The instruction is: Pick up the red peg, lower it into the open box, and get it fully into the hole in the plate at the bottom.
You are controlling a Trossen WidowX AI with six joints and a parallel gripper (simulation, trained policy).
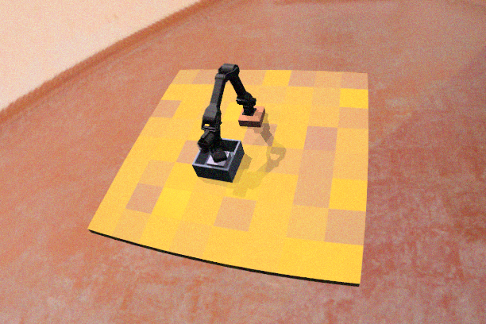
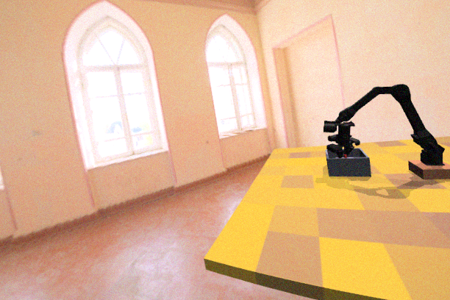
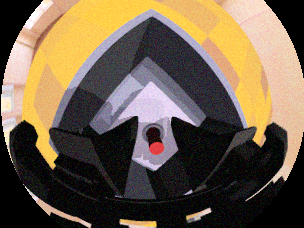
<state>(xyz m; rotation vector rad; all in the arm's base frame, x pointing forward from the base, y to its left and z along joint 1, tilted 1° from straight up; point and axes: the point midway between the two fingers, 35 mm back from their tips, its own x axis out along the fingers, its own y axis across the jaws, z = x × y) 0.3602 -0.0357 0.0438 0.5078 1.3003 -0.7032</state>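
My gripper tip is 2 cm to the right of the red peg and 1 cm past it. From my gripper tip the other things lie so: box 4 cm below, 1 cm to the left, 1 cm behind; pale plate 2 cm below, 1 cm to the left, 1 cm behind.
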